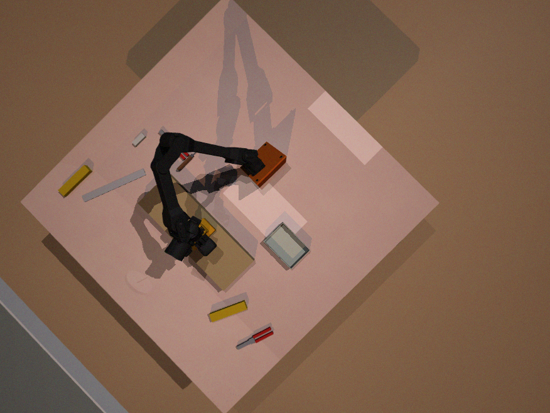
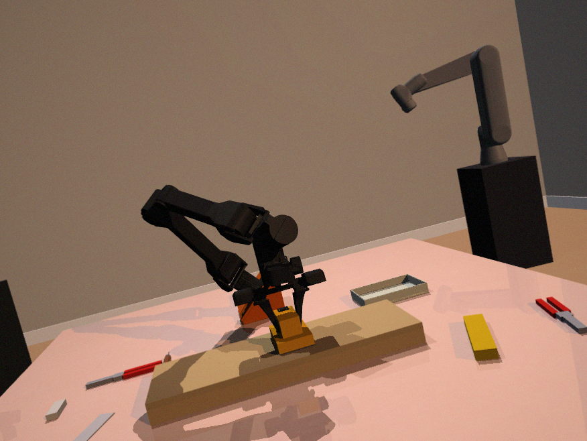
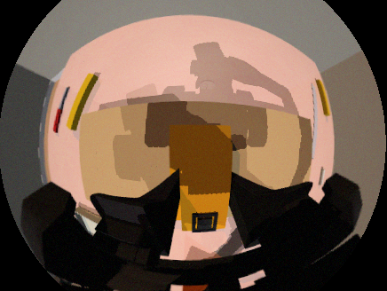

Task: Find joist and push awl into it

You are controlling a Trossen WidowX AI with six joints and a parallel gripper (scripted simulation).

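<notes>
Now: the indicator window 4 cm behind my gripper tip and 3 cm above it. The rest, counted from my gripper tip: grey tray (27 cm to the left, 26 cm behind, 5 cm below); then awl (29 cm to the right, 17 cm behind, 6 cm below); then stud finder (2 cm behind, 2 cm above).
</notes>
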